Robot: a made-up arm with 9 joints. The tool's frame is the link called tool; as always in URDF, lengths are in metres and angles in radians. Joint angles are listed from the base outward.
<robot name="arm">
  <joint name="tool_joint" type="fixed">
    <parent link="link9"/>
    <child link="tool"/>
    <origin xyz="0.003 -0.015 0.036" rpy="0 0 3.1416"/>
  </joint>
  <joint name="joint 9" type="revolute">
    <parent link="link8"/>
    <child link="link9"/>
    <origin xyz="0.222 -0.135 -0.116" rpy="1.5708 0 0"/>
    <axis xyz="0 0 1"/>
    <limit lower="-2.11" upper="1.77"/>
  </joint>
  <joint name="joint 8" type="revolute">
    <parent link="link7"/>
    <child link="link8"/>
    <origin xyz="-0.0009 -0.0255 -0.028" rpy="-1.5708 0 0.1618"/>
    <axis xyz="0 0 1"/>
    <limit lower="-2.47" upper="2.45"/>
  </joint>
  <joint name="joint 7" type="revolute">
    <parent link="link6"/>
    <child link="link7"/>
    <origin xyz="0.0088 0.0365 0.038" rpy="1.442 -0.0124 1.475"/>
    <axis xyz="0 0 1"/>
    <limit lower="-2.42" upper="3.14"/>
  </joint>
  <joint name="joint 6" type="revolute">
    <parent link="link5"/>
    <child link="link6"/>
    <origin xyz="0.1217 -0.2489 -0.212" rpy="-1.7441 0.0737 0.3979"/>
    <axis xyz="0 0 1"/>
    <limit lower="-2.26" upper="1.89"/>
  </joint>
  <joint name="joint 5" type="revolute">
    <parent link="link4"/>
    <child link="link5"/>
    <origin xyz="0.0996 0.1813 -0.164" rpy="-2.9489 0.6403 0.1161"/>
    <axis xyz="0 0 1"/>
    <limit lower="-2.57" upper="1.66"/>
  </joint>
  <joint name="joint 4" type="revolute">
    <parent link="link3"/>
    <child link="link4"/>
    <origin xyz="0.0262 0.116 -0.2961" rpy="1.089 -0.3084 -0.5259"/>
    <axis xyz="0 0 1"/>
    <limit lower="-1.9" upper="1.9"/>
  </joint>
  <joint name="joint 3" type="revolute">
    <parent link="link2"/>
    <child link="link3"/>
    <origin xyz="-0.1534 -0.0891 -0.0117" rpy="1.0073 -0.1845 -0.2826"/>
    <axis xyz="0 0 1"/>
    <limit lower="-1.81" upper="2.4"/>
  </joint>
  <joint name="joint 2" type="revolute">
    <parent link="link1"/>
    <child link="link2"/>
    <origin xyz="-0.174 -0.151 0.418" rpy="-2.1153 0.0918 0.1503"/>
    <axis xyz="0 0 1"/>
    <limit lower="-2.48" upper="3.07"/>
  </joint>
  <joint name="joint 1" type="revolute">
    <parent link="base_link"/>
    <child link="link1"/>
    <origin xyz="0.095 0.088 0.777" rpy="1.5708 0 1.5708"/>
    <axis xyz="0 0 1"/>
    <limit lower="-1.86" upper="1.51"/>
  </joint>
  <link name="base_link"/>
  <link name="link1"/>
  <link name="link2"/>
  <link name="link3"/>
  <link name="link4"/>
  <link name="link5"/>
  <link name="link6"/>
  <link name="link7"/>
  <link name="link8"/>
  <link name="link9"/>
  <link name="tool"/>
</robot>
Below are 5 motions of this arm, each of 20 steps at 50 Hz.
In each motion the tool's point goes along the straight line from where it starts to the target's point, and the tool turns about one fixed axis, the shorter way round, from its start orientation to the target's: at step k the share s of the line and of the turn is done. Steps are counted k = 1, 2, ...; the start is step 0. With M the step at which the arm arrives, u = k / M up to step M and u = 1 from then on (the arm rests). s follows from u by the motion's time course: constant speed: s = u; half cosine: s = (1 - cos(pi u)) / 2; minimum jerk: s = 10 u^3 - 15 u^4 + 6 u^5.
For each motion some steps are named. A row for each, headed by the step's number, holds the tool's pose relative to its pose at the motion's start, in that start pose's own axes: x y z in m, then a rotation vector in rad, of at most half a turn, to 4 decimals.
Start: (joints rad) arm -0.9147 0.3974 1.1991 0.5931 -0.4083 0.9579 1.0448 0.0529 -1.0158
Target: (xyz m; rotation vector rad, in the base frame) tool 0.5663 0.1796 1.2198 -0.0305 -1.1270 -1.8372
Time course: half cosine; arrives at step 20
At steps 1, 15, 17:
1: 0.0010 -0.0006 0.0020 0.0004 0.0028 -0.0005
15: 0.1353 -0.0879 0.2802 0.0609 0.3886 -0.0635
17: 0.1499 -0.0973 0.3104 0.0674 0.4305 -0.0704

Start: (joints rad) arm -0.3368 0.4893 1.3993 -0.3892 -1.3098 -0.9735 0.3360 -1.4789 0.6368
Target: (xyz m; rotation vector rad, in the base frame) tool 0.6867 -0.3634 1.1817 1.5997 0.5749 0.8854
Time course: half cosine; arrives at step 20
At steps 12, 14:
12: 0.0606 0.0614 -0.0949 -0.2435 0.1295 0.0676
14: 0.0735 0.0745 -0.1151 -0.2954 0.1571 0.0820

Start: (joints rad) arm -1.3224 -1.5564 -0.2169 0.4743 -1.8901 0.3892 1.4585 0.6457 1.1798
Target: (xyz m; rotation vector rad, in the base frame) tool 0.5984 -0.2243 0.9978 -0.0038 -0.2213 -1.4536
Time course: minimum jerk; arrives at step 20
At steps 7, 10, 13, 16, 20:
7: 0.0049 0.0034 -0.0208 -0.0196 0.0625 0.0531
10: 0.0103 0.0072 -0.0441 -0.0417 0.1329 0.1129
13: 0.0158 0.0110 -0.0675 -0.0637 0.2033 0.1727
16: 0.0195 0.0135 -0.0832 -0.0785 0.2505 0.2128
20: 0.0207 0.0144 -0.0883 -0.0833 0.2659 0.2258

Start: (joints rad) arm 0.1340 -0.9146 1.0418 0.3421 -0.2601 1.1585 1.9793 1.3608 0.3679
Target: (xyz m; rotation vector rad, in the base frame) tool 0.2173 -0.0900 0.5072 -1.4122 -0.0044 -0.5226
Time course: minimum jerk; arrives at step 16
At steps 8, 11, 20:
8: 0.0251 -0.0501 0.0130 -0.2185 -0.0581 0.1413
11: 0.0412 -0.0821 0.0214 -0.3583 -0.0953 0.2317
20: 0.0503 -0.1002 0.0261 -0.4369 -0.1163 0.2826

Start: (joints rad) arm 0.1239 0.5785 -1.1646 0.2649 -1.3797 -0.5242 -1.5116 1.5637 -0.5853
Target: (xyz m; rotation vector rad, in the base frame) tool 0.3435 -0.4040 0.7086 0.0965 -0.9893 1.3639
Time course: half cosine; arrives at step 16
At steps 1, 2, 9, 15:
1: -0.0001 0.0001 0.0006 -0.0003 -0.0008 0.0040
2: -0.0004 0.0003 0.0022 -0.0011 -0.0030 0.0160
9: -0.0066 0.0052 0.0345 -0.0168 -0.0474 0.2506
15: -0.0110 0.0086 0.0572 -0.0278 -0.0785 0.4154

